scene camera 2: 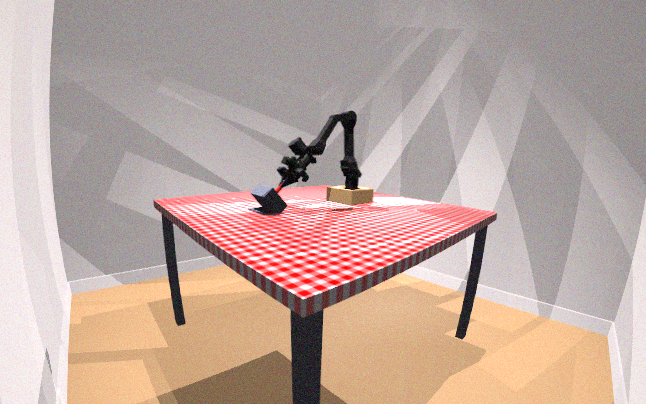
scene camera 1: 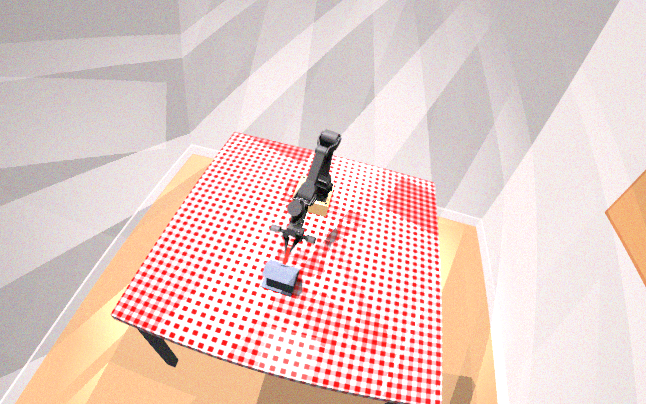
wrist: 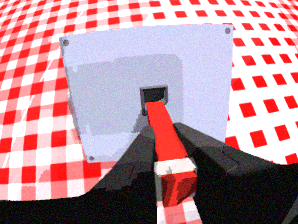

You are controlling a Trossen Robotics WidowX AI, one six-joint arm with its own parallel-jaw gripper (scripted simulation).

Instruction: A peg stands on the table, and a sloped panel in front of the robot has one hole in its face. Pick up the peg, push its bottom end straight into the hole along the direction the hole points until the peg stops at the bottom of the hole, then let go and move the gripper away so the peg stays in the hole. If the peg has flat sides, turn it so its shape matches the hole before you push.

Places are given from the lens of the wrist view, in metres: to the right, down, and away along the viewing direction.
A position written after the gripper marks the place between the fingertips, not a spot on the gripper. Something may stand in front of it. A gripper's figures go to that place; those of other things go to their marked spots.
gripper (wrist: 162, 131): 0.01, 0.01, 0.10
peg (wrist: 176, 173): 0.01, 0.02, 0.06
panel (wrist: 104, 70): -0.03, -0.03, 0.13
The marked spots on the peg and the panel are 0.10 m apart.
